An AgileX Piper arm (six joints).
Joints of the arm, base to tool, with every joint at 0 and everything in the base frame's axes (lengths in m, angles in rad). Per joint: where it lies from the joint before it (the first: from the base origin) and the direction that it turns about. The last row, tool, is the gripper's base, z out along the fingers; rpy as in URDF.
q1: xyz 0.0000 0.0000 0.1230 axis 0 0 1
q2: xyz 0.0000 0.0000 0.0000 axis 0 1 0
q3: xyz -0.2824 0.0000 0.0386 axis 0 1 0
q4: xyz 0.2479 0.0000 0.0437 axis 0.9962 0 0.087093
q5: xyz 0.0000 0.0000 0.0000 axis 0 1 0
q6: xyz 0.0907 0.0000 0.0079 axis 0.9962 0 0.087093
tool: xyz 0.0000 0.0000 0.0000 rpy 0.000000 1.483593 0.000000
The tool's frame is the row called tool.
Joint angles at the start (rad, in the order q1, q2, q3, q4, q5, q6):
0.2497, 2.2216, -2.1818, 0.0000, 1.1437, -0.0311
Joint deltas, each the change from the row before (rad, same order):
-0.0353, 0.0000, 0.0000, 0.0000, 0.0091, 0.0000
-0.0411, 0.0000, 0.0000, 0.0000, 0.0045, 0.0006
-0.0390, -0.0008, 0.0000, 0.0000, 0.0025, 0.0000
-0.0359, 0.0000, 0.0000, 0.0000, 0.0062, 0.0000
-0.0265, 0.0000, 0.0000, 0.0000, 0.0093, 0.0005
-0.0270, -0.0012, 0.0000, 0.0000, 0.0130, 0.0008
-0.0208, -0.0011, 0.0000, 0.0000, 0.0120, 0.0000
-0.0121, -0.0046, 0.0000, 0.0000, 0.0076, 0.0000
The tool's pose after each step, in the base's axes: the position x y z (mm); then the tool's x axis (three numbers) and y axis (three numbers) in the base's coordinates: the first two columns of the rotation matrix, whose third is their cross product. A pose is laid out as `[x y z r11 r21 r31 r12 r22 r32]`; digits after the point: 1 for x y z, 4 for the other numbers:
[480.8 104.7 276.7 -0.8661 -0.2204 -0.4486 -0.2398 0.9707 -0.0140]
[484.3 84.8 276.5 -0.8766 -0.1844 -0.4445 -0.1993 0.9799 -0.0136]
[487.0 65.8 276.8 -0.8838 -0.1502 -0.4430 -0.1609 0.9869 -0.0135]
[488.5 48.2 276.6 -0.8914 -0.1186 -0.4375 -0.1255 0.9920 -0.0133]
[488.8 35.2 276.2 -0.8983 -0.0948 -0.4291 -0.0988 0.9950 -0.0129]
[488.4 21.9 276.3 -0.9056 -0.0699 -0.4184 -0.0714 0.9974 -0.0122]
[487.5 11.8 276.4 -0.9113 -0.0512 -0.4085 -0.0507 0.9986 -0.0119]
[486.3 5.8 278.3 -0.9131 -0.0402 -0.4058 -0.0387 0.9992 -0.0119]

